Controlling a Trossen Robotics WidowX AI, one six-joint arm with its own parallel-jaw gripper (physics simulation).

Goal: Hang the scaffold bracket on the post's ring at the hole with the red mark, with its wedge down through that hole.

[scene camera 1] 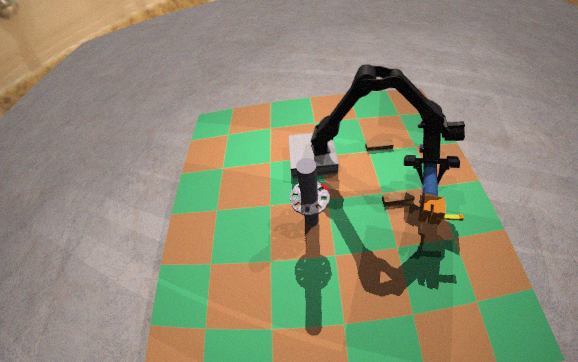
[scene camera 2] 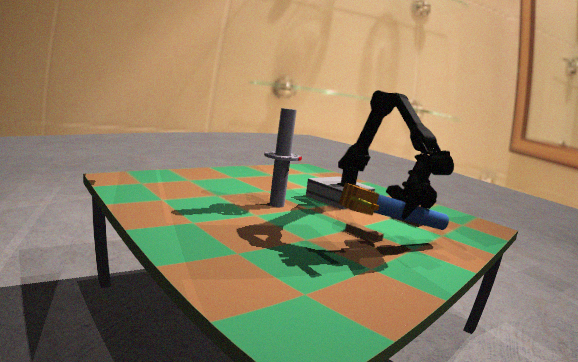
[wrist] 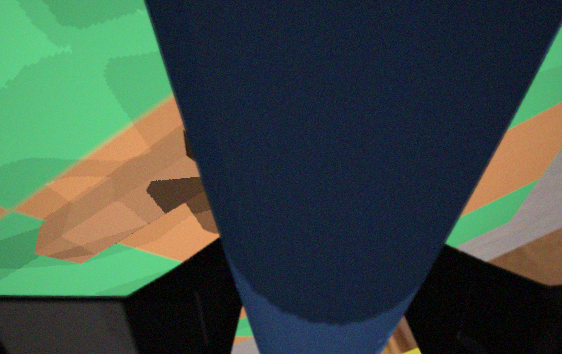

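The scaffold bracket is a blue tube point(scene camera 1: 430, 186) point(scene camera 2: 436, 218) point(wrist: 345, 150) with an orange head point(scene camera 1: 434, 206) point(scene camera 2: 356, 198) and a yellow wedge point(scene camera 1: 454, 217) point(scene camera 2: 369, 202) sticking out sideways. My gripper point(scene camera 1: 430, 176) point(scene camera 2: 411, 209) point(wrist: 313, 230) is shut on the tube and holds the bracket above the table, right of the post in scene camera 1. The head points toward that camera, and the tube slopes slightly in scene camera 2. The grey post point(scene camera 1: 309, 187) point(scene camera 2: 285, 132) stands upright. Its slotted ring point(scene camera 1: 294, 197) point(scene camera 2: 270, 155) has a red mark point(scene camera 1: 324, 187) point(scene camera 2: 300, 158) on its right side.
The arm's grey base point(scene camera 1: 301, 145) point(scene camera 2: 325, 192) stands behind the post in scene camera 1. Two low dark brown bars lie right of it: one farther back point(scene camera 1: 380, 148), one nearer point(scene camera 1: 398, 201) point(scene camera 2: 364, 232), close to the bracket. The checkered table top point(scene camera 1: 240, 300) point(scene camera 2: 240, 290) carries shadows.
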